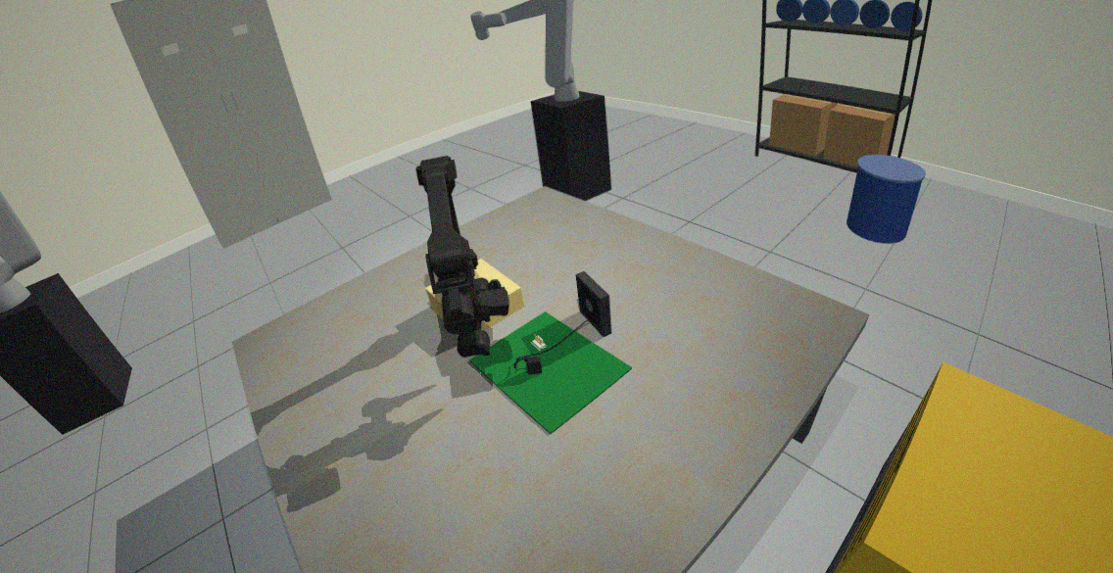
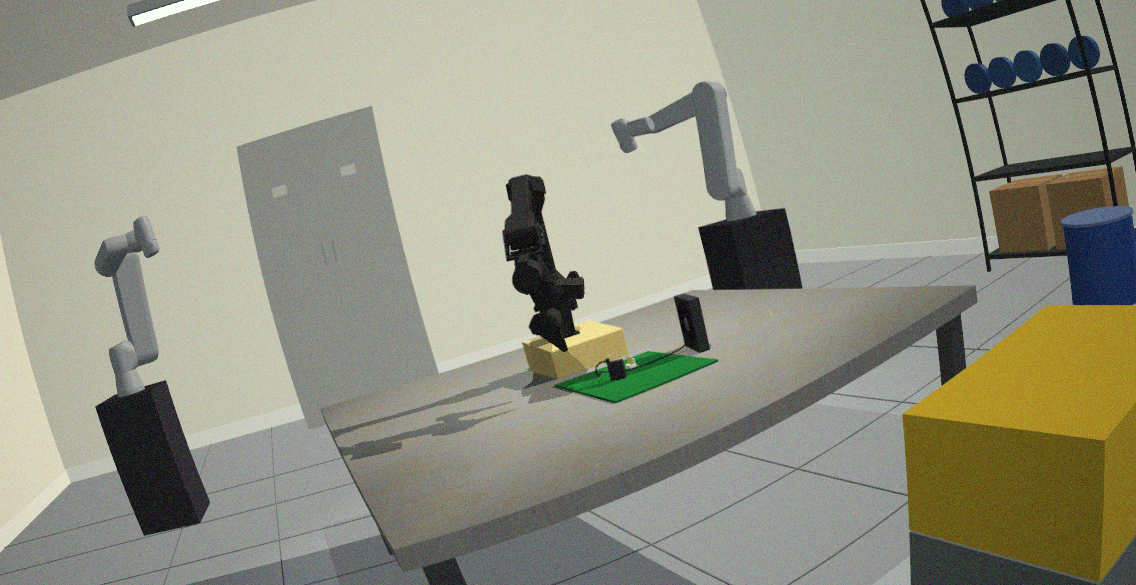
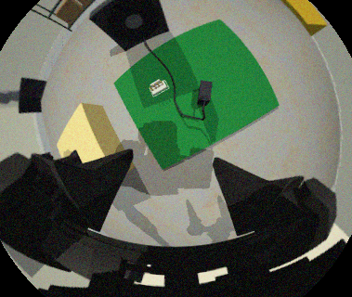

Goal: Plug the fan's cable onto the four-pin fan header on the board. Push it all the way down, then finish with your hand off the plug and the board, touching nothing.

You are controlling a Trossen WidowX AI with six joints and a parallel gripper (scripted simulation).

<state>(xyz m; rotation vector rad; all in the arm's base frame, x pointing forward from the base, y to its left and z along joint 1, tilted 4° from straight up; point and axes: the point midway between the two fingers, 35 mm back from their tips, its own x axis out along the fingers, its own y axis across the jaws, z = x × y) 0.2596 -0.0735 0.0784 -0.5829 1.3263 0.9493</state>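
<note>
My gripper tip is now 80 mm above the dark plug, 70 mm short of it and 60 mm to the right of it. From my gripper tip the other things lie so: green board (110 mm below, 100 mm to the left, 70 mm ahead); black fan (260 mm to the left, 40 mm below, 30 mm ahead); four-pin fan header (120 mm to the left, 100 mm below).
</note>
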